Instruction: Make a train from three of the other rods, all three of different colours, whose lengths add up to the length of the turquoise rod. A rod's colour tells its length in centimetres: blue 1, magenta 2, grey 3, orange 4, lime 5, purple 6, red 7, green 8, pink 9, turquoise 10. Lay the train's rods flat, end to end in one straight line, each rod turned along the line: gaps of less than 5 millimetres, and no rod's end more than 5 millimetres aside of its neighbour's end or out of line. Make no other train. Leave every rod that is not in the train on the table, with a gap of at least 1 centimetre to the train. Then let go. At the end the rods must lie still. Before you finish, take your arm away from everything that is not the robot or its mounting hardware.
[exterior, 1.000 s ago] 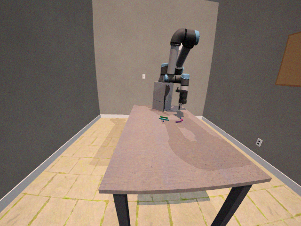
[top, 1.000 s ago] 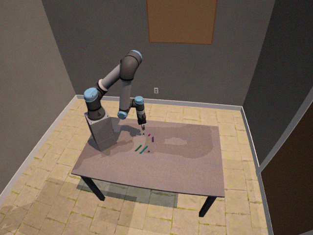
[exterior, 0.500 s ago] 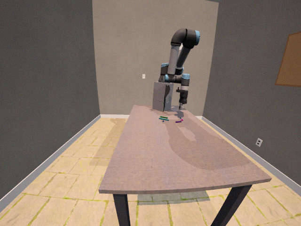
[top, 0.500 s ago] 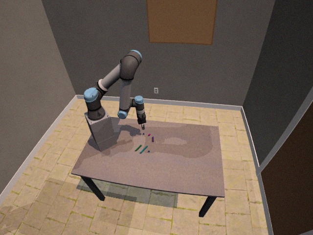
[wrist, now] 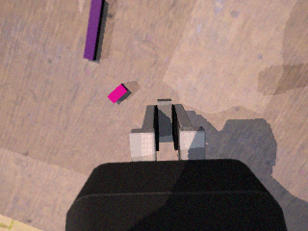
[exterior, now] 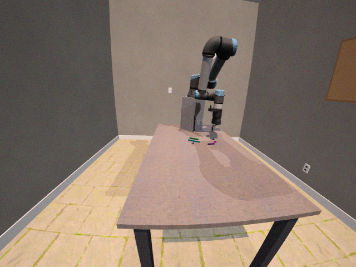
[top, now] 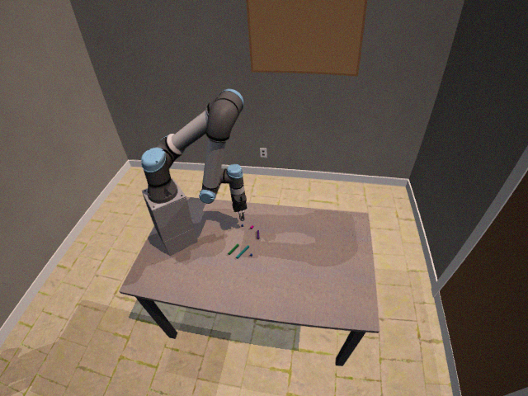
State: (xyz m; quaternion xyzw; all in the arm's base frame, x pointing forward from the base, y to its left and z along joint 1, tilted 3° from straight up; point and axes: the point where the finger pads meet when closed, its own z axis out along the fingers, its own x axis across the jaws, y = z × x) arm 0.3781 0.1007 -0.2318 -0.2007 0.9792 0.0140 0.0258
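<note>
My gripper is now 5 cm short of the magenta rod, 1 cm to the right of it and 9 cm above it. From my hand the other things lie so: purple rod 9 cm ahead, 4 cm to the right, 9 cm below; then green rod 3 cm behind, 16 cm to the right, 9 cm below; then grey rod 1 cm below.
</note>
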